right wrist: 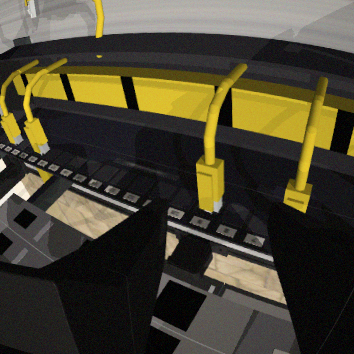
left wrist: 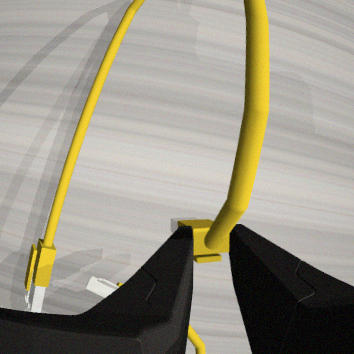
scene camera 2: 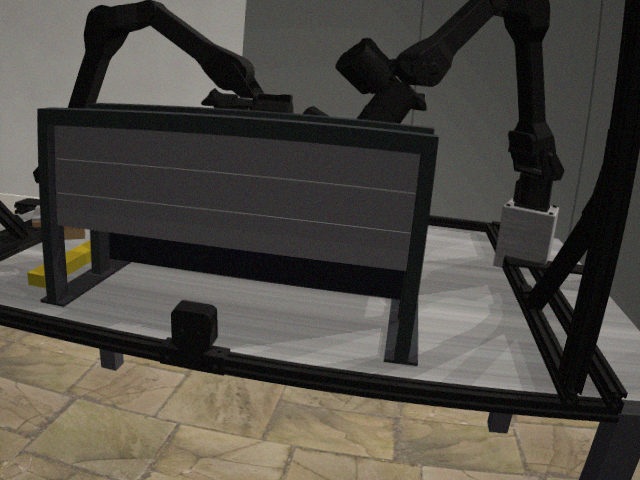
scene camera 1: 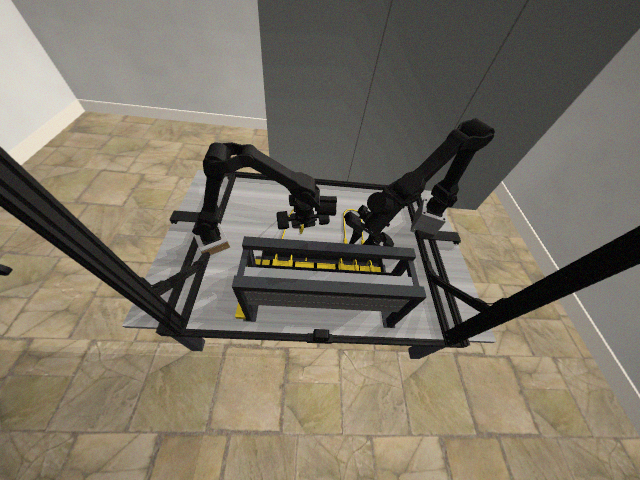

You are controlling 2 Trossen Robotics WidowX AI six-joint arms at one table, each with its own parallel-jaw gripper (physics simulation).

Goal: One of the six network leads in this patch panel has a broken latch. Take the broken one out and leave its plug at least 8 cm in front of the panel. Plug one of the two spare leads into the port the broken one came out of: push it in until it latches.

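Frame: origin at the left arm's base, x right, y back, z down, level; millimetres.
Seen in the pictures: left gripper, fingertip midpoint: (left wrist: 209,236) (scene camera 1: 302,227); right gripper, fingertip midpoint: (right wrist: 219,212); left arm's base, link origin: (scene camera 1: 210,236); right arm's base, link origin: (scene camera 2: 532,206) (scene camera 1: 434,209).
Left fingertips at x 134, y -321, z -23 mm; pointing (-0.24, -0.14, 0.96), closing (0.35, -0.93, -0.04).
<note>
Pixels of each thing's middle, then the offset from my left fingertips to it. "pt": a spot on its surface instead.
- patch panel, body centre: (right wrist: 108,245) (scene camera 2: 241,208) (scene camera 1: 325,272) dy +53, dx +242, dz -64 mm
- third clear tip, surface spot: (left wrist: 102,286) pt dy +61, dx +19, dz +45 mm
- seated plug, surface spot: (right wrist: 210,185) pt dy -31, dx +233, dz -27 mm
- yellow cable, surface spot: (scene camera 1: 344,227) pt dy -189, dx +45, dz +60 mm
My left gripper (scene camera 1: 301,224) (left wrist: 209,236) is shut on the yellow plug (left wrist: 210,242) of a lead, above the table on the far side of the patch panel (scene camera 1: 328,249) (scene camera 2: 232,191); its cable rises in the left wrist view. Another yellow plug (left wrist: 45,262) with a clear tip lies at the lower left there. A third clear tip (left wrist: 102,286) shows partly behind my left finger. My right gripper (right wrist: 219,212) is part open and empty. A seated plug (right wrist: 210,185) stands between its fingers, apart from both; another plug (right wrist: 298,194) is partly behind the right-hand finger. Two more plugs (right wrist: 10,127) (right wrist: 36,134) stand at the left. Latches are unclear.
A yellow strip (right wrist: 175,97) runs behind the ports in the right wrist view. A yellow bar (scene camera 1: 239,311) (scene camera 2: 62,266) lies by the panel's left leg. A black camera (scene camera 1: 321,335) (scene camera 2: 193,325) sits on the table-edge rail. A yellow cable (scene camera 1: 345,227) arches beside my right gripper.
</note>
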